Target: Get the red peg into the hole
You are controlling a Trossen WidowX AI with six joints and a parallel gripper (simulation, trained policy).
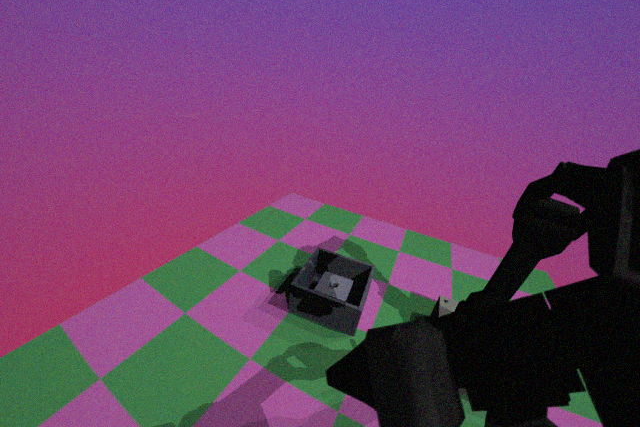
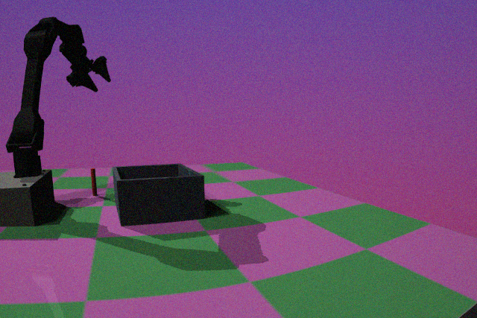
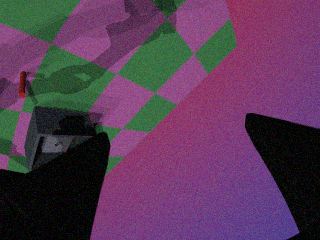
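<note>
Right now my gripper tip is 30 cm above the red peg, 20 cm to the left of it and 5 cm past it. The rest, counted from my gripper tip: dark box 39 cm to the right, 31 cm below, 10 cm ahead; then grey plate 39 cm to the right, 29 cm below, 10 cm ahead.
</note>
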